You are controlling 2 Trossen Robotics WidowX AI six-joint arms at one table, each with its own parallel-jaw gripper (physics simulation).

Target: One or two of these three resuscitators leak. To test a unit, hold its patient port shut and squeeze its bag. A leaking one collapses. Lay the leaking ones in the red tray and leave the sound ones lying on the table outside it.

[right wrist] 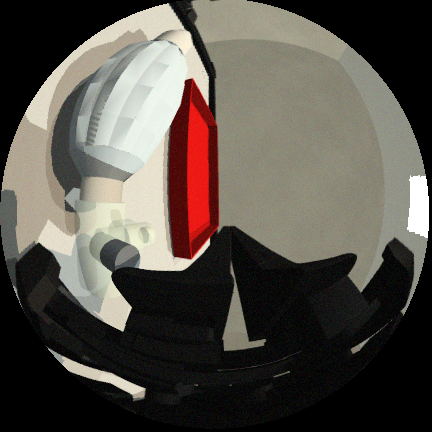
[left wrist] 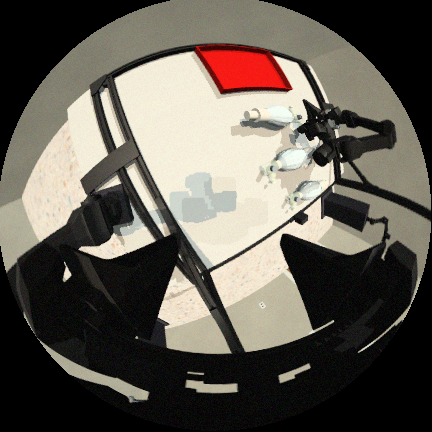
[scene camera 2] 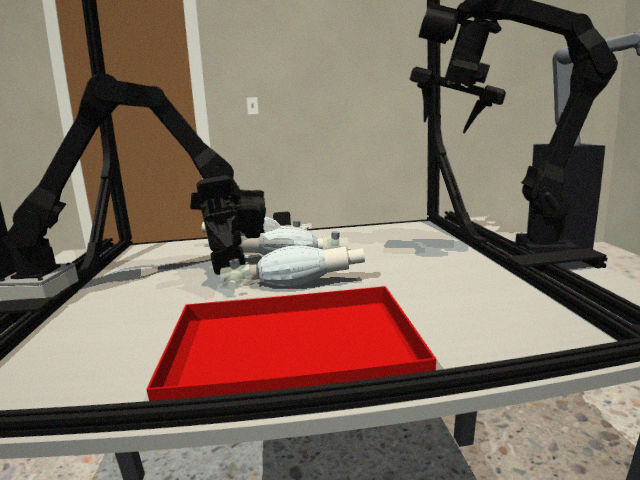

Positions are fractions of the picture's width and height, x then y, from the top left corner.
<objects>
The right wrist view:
right gripper: 0.53,0.54
red tray: 0.45,0.36
resuscitator: 0.29,0.24
</objects>
